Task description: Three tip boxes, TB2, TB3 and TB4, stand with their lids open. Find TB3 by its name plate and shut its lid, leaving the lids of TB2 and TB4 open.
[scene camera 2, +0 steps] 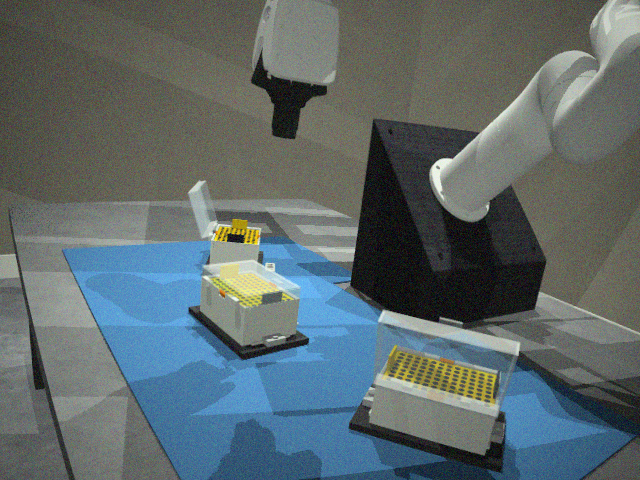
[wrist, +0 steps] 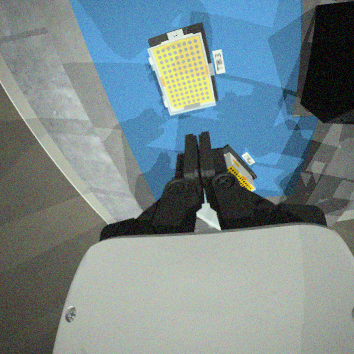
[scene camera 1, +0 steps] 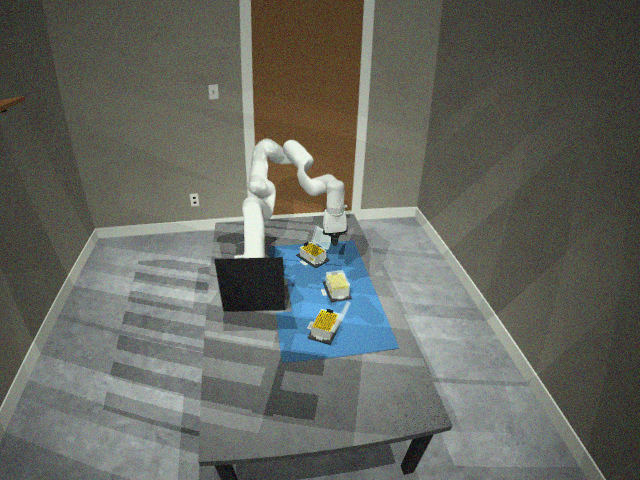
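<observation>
The middle box, TB3, has its clear lid down over the yellow tip rack. Its name plate lies beside it. A second box, nearest in scene camera 2, has its lid standing open; its plate is too small to read surely. A third box has its lid open and tilted back; its name is not readable. My gripper is shut and empty, high above the mat, apart from all boxes.
The boxes stand on a blue mat on a grey table. The black wedge-shaped arm base stands beside the mat.
</observation>
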